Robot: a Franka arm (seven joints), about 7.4 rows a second.
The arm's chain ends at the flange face. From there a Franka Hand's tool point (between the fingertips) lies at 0.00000 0.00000 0.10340 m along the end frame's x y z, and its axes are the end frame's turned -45 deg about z.
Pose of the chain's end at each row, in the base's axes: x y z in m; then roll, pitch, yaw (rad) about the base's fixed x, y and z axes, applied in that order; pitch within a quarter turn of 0, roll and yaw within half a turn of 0:
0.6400 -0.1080 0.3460 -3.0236 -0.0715 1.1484
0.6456 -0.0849 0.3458 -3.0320 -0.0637 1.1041
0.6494 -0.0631 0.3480 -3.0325 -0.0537 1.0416
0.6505 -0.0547 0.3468 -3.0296 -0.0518 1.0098
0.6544 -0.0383 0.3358 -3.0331 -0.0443 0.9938
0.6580 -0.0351 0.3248 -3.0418 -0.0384 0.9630
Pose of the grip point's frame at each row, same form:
0.6319 -0.0963 0.2436 -3.1088 -0.1339 1.9358
0.6384 -0.0740 0.2432 -3.1092 -0.1225 1.8910
0.6425 -0.0527 0.2454 -3.1024 -0.1151 1.8277
0.6435 -0.0440 0.2442 -3.0990 -0.1158 1.7956
0.6475 -0.0284 0.2331 -3.0961 -0.1080 1.7791
0.6518 -0.0260 0.2220 -3.0981 -0.0977 1.7482

